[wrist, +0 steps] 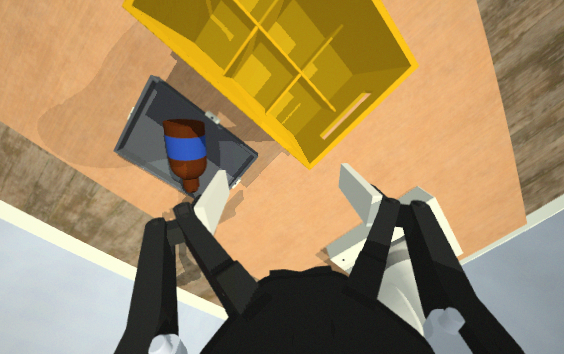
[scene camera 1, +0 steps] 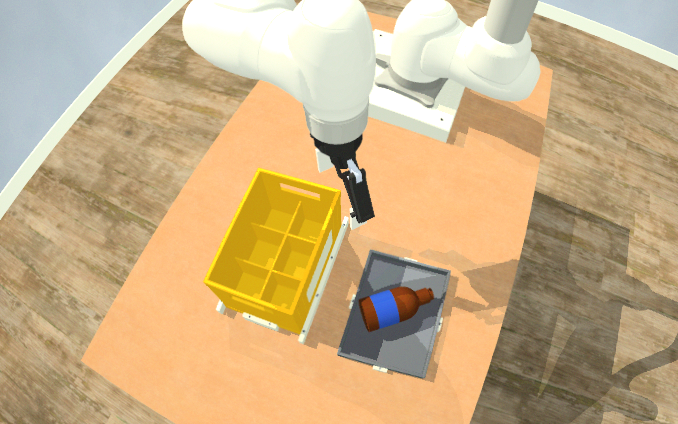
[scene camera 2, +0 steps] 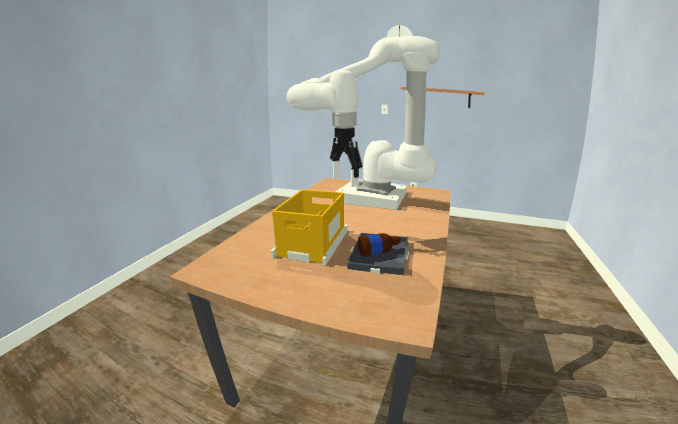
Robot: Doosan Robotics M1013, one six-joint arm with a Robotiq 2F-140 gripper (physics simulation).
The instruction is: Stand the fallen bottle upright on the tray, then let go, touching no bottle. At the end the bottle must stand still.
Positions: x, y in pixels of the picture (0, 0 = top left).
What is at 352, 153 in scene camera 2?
The gripper.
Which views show the gripper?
The wrist view, scene camera 1 and scene camera 2: all of them.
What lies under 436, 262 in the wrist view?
The gripper.
